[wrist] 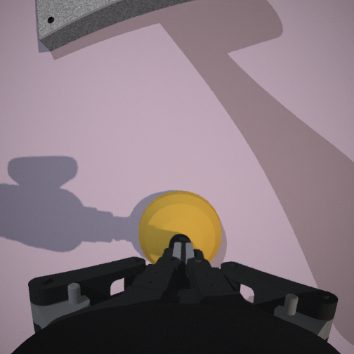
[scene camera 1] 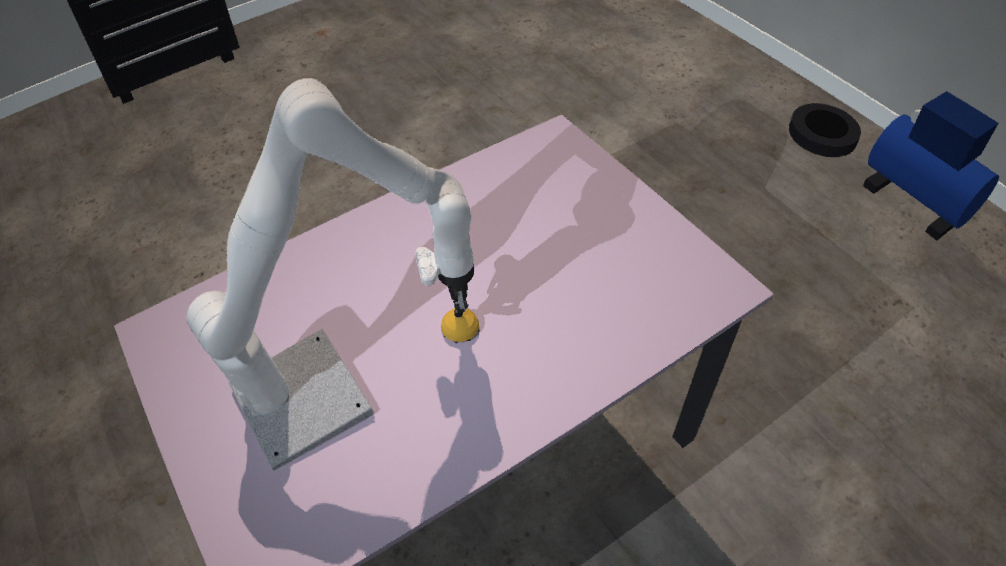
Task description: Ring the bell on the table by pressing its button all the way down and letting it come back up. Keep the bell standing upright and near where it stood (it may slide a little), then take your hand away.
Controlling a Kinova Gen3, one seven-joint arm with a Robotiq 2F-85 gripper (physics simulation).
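Where they show: gripper, between the fingertips: (scene camera 1: 460, 310); arm's base, origin of its link: (scene camera 1: 267, 394).
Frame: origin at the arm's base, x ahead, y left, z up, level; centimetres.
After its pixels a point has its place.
Note:
The bell, a yellow dome (scene camera 1: 460, 328) @(z 0.9, x 41.9, y -10.1 cm) (wrist: 200, 220), stands upright on the pink table (scene camera 1: 633, 281) @(z -2.8, x 83.1, y -20.2 cm) (wrist: 125, 110). Its small black button (wrist: 179, 238) shows at the dome's top in the wrist view, partly covered by the fingertips. My gripper (scene camera 1: 459, 311) @(z 3.4, x 43.7, y -7.6 cm) (wrist: 182, 254) is shut and empty, pointing down, with its fingertips right over the button at the top of the dome. The tips look to be on the button or very close to it. How far the button is pressed down is hidden by the fingers.
The arm's grey speckled base plate (scene camera 1: 327, 415) @(z -0.3, x 8.3, y -11.7 cm) (wrist: 100, 17) lies on the table to the left of the bell in the scene view. A black drawer cabinet (scene camera 1: 161, 52), a black tyre (scene camera 1: 801, 137) and a blue machine (scene camera 1: 921, 175) stand on the floor away from the table.

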